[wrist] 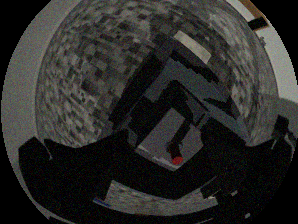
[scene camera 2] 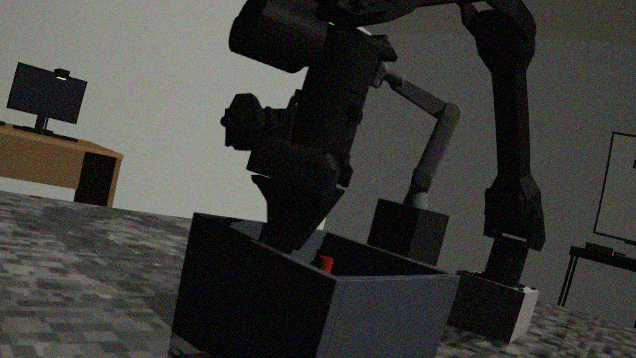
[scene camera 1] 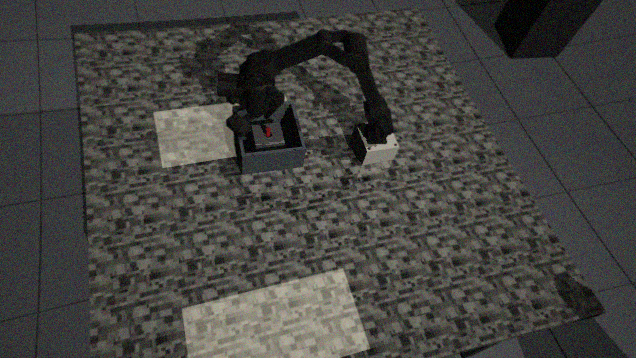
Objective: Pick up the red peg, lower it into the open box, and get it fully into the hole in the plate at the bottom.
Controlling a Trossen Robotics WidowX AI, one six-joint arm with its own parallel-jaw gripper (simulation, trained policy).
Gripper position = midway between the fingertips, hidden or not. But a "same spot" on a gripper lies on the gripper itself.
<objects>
my gripper: wrist; scene camera 2; scene camera 1 255,126
plate: wrist; scene camera 1; not seen in scene camera 2 (hidden by a grey box)
same spot on my gripper: (wrist: 89,170) = (scene camera 2: 284,194)
same spot on plate: (wrist: 168,126) = (scene camera 1: 257,130)
</objects>
